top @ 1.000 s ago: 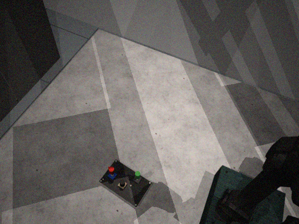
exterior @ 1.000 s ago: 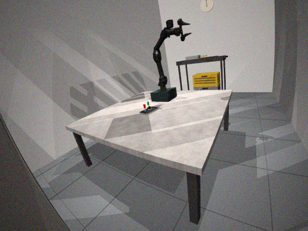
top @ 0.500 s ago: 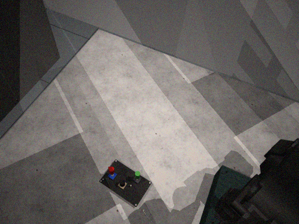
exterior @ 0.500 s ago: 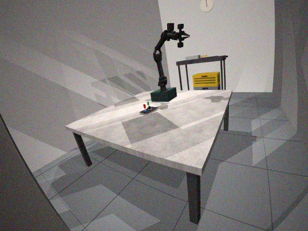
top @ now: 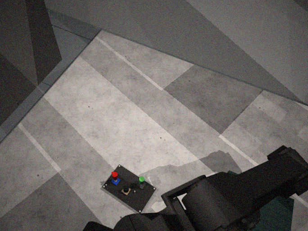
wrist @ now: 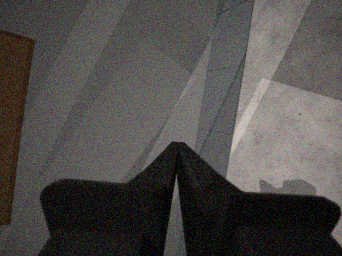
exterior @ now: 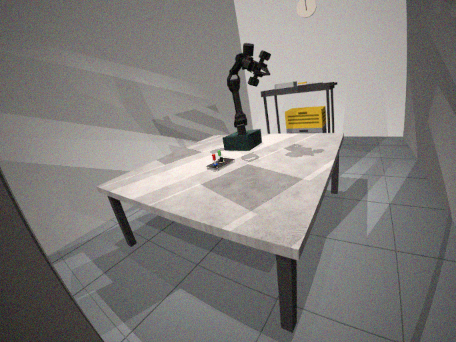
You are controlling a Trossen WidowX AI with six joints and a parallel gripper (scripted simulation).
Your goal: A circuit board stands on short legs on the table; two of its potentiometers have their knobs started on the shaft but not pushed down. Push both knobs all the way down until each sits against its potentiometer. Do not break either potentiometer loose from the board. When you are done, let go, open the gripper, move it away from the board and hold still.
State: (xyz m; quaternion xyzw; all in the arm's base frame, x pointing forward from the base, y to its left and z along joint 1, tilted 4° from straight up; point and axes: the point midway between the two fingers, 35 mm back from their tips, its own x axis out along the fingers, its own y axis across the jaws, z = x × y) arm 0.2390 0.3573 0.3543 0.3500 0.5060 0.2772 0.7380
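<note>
Now: gripper tip 6 cm short of the green knob, 36 cm to the left of it and 41 cm above it. The rest, counted from my gripper tip: red knob 15 cm ahead, 34 cm to the right, 40 cm below.
</note>
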